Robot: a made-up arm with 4 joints. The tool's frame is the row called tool.
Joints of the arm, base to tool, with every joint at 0 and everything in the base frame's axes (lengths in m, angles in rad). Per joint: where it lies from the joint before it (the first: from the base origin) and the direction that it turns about. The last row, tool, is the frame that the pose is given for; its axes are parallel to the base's.
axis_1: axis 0 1 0 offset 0 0 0.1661
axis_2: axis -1 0 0 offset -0.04 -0.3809 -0.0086
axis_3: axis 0 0 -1 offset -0.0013 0.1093 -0.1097
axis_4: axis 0 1 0 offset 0.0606 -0.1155 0.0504
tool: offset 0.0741 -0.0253 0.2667
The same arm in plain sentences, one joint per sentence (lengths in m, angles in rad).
The arm has four revolute joints in a row. What follows holds with every joint at zero, and every direction is one of the base frame's.
Joint 1 lies 0.1661 m along +z from the base frame's origin and turns about +y.
Joint 2 lies 0.04 m along -x and 0.3809 m along -y and 0.0086 m along -z from joint 1 and turns about -x.
Joint 3 lies 0.0013 m along -x and 0.1093 m along +y and 0.1097 m along -z from joint 2 and turns about -z.
Joint 4 lies 0.0606 m along +x and 0.1155 m along -y and 0.0504 m along +z from joint 3 and turns about +y.
The tool frame, which is the frame that the pose is given for, lies 0.0741 m along +x and 0.0253 m along -y and 0.2667 m along +z from joint 4; its axes are parallel to the base frame's.

